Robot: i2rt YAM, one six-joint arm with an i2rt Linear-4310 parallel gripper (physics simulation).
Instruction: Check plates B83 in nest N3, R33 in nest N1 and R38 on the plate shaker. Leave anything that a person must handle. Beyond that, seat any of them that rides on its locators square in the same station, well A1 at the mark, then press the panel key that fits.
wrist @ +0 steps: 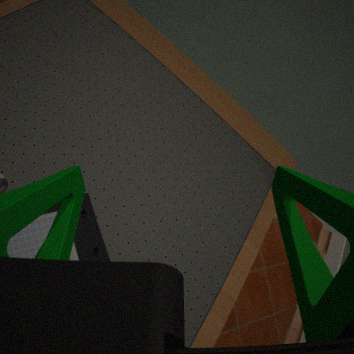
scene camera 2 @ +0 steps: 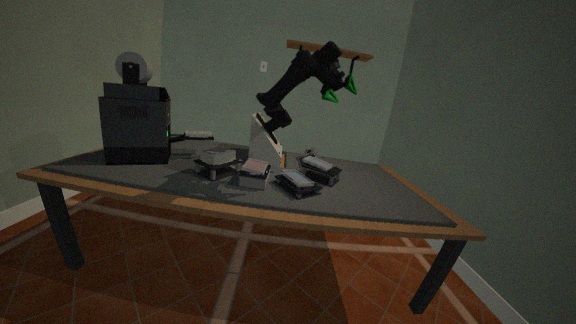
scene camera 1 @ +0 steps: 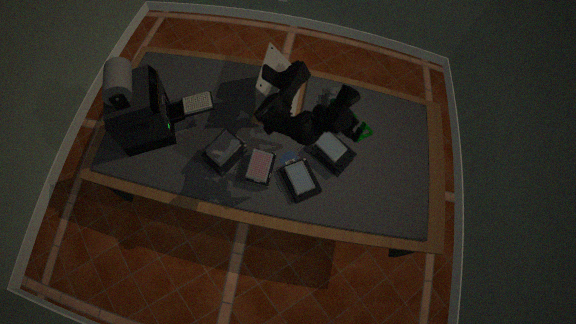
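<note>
My gripper [scene camera 1: 350, 117] [scene camera 2: 341, 91] [wrist: 177, 176] is open and empty, high above the right part of the table. A pale blue plate [scene camera 1: 331, 147] [scene camera 2: 318, 163] sits on a dark station at the right; part of it shows behind the left finger in the wrist view. Another pale blue plate [scene camera 1: 300, 177] [scene camera 2: 296, 178] sits on a dark station near the front. A pink plate [scene camera 1: 260, 166] [scene camera 2: 255, 167] sits left of it. A greyish plate or covered block [scene camera 1: 225, 148] [scene camera 2: 217, 156] sits on a station with legs. Plate labels, A1 marks, seating and panel keys are too small to read.
A tall dark instrument [scene camera 1: 140, 122] [scene camera 2: 135, 125] with a roll on top and a green light stands at the left. Its extended arm carries a pale plate [scene camera 1: 197, 102] [scene camera 2: 199, 134]. A blue patch [scene camera 1: 289, 157] lies behind the front station. A white bracket [scene camera 1: 270, 60] [scene camera 2: 260, 137] stands at the arm's base.
</note>
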